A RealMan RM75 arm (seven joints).
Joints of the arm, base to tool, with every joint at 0 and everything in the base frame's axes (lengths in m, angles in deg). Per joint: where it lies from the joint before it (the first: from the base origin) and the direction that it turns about. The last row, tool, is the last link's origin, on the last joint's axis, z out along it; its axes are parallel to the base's.
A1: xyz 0 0 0.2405 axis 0 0 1
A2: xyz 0 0 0 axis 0 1 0
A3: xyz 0 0 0.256 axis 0 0 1
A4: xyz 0 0 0 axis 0 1 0
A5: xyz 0 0 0.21 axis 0 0 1
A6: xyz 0 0 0 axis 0 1 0
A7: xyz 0 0 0.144 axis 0 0 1
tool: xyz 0 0 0
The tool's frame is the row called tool.
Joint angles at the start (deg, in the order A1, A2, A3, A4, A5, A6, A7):
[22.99 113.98 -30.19 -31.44 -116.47 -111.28 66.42]
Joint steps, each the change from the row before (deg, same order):
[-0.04 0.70 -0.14 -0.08 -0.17 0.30 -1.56]
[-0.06 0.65 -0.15 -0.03 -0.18 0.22 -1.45]
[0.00 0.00 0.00 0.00 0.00 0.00 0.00]
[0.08 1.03 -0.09 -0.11 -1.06 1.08 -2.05]
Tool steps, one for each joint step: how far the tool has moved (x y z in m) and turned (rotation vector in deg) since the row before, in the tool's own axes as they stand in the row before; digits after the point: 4 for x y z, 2 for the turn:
[0.0023 0.0015 0.0046 -0.22 -0.12 -1.21]
[0.0022 0.0017 0.0043 -0.27 -0.13 -1.06]
[0.0000 0.0000 0.0000 0.00 0.00 0.00]
[0.0048 0.0012 0.0071 -0.10 0.70 -1.38]

